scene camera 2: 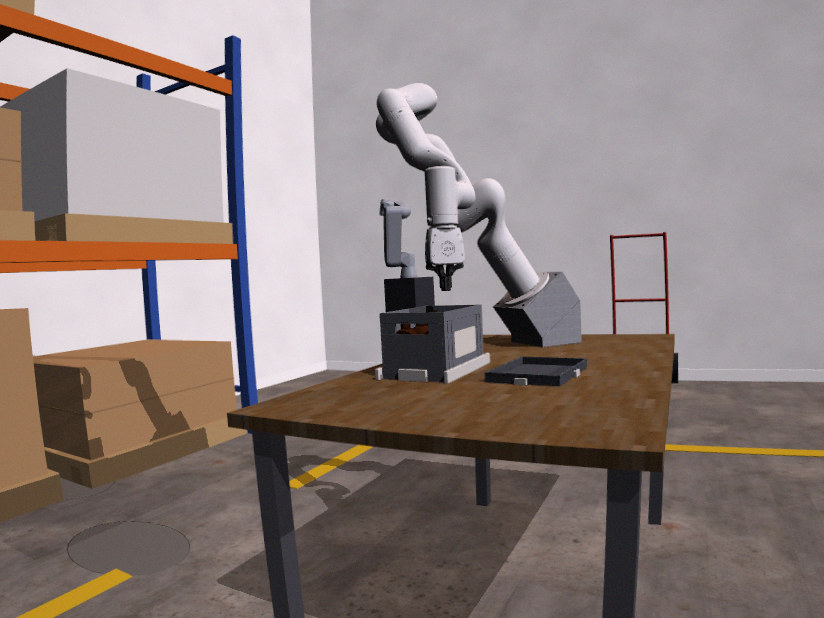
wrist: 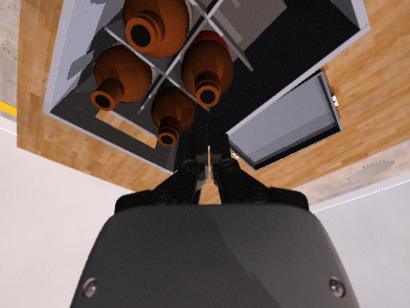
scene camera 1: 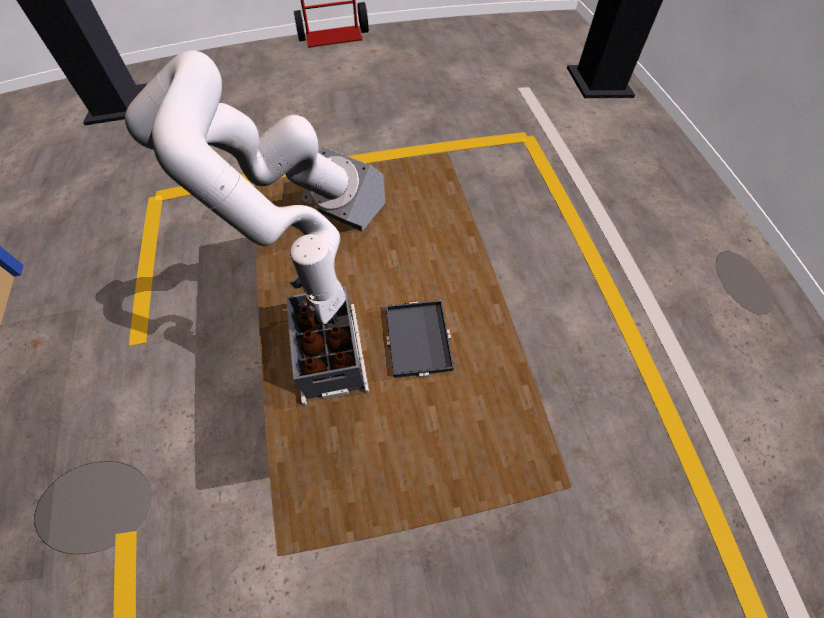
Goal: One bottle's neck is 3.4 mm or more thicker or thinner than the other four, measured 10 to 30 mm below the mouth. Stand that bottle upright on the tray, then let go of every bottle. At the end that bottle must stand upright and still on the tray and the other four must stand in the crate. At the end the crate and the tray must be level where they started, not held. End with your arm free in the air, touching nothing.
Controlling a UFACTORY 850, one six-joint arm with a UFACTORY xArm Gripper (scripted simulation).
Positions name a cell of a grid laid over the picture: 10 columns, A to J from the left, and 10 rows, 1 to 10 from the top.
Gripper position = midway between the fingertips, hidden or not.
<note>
I see my gripper (scene camera 2: F5), a grey tray (scene camera 1: F6) and a grey divided crate (scene camera 2: F6).
The grey tray shows as well in scene camera 2 (scene camera 2: G7) and in the wrist view (wrist: H4). The grey divided crate also shows in the wrist view (wrist: G2). My gripper also shows in the wrist view (wrist: F5).
</note>
